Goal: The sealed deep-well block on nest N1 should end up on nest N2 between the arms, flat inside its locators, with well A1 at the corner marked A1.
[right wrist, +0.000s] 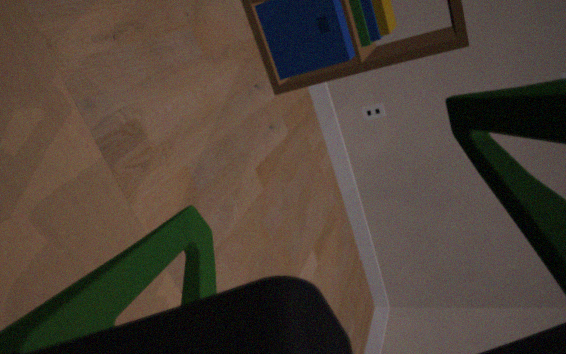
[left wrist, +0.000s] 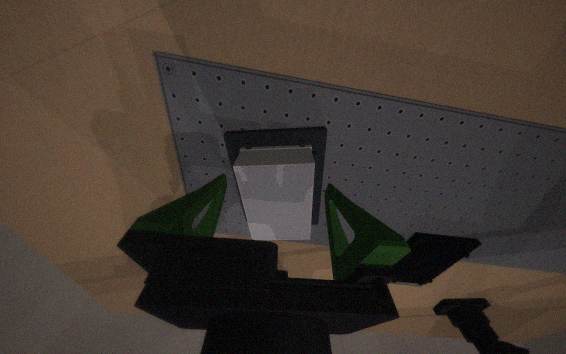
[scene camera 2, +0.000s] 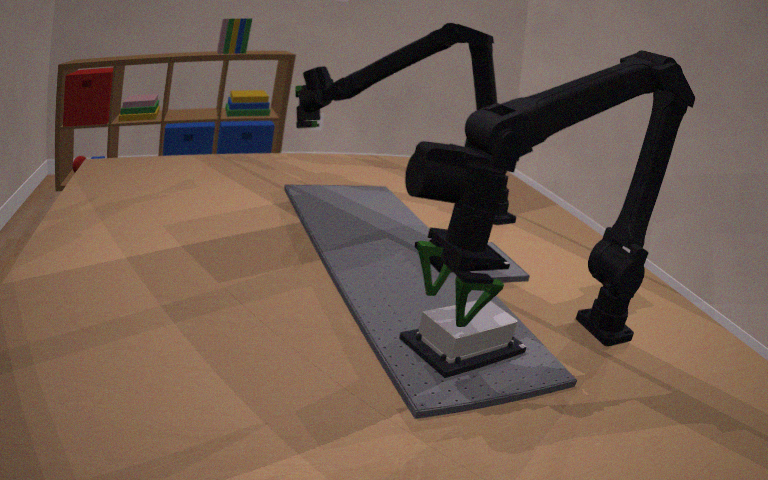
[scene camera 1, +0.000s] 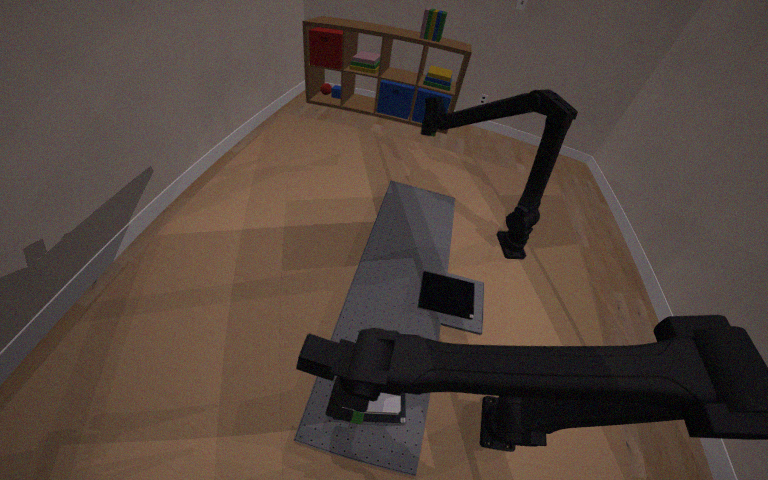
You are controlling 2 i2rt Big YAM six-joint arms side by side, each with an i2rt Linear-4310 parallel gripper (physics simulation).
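Where they show: left gripper, fingertip midpoint: [left wrist: 277, 183] [scene camera 2: 445, 310]; right gripper, fingertip midpoint: [right wrist: 319, 169] [scene camera 2: 297, 110]; left arm's base, origin of the base link: [scene camera 2: 603, 329] [scene camera 1: 497, 423]; right arm's base, origin of the base link: [left wrist: 457, 304] [scene camera 1: 510, 245].
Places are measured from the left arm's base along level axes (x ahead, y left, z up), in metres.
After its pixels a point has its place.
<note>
The white sealed block [scene camera 1: 386, 403] {x 0.290, y 0.018, z 0.066 m} [scene camera 2: 488, 337] {x 0.315, y 0.042, z 0.052 m} [left wrist: 277, 200] {x 0.340, y 0.004, z 0.067 m} sits on the dark nest N1 [scene camera 2: 481, 362] {x 0.330, y 0.064, z 0.023 m} [left wrist: 275, 136] {x 0.400, y 0.016, z 0.025 m}, near one end of the grey perforated plate. My left gripper [scene camera 2: 447, 310] {x 0.379, y 0.008, z 0.085 m} [left wrist: 277, 183] {x 0.379, y 0.008, z 0.085 m} is open and empty above the block; in the left wrist view the green fingertips stand on either side of it in the picture. Nest N2 [scene camera 1: 447, 294] {x 0.177, y -0.317, z 0.025 m} [left wrist: 440, 254] {x 0.214, y -0.329, z 0.025 m} is a black plate with a white marker at one corner; the left gripper partly hides it in scene camera 2. My right gripper [scene camera 1: 428, 133] {x 0.368, y -1.135, z 0.153 m} [scene camera 2: 306, 107] {x 0.368, y -1.135, z 0.153 m} [right wrist: 319, 169] {x 0.368, y -1.135, z 0.153 m} is open and empty, far from both nests. The well labels are unreadable.
The long grey plate [scene camera 1: 390, 283] {x 0.348, y -0.311, z 0.013 m} [scene camera 2: 362, 271] {x 0.401, y -0.272, z 0.013 m} [left wrist: 400, 135] {x 0.421, y -0.133, z 0.013 m} lies on the wooden surface, with a small grey side plate [scene camera 1: 478, 308] {x 0.074, y -0.304, z 0.013 m} under N2. The left arm reaches across scene camera 1. A wooden shelf [scene camera 1: 362, 73] [scene camera 2: 195, 116] with bins and books stands at the back.
</note>
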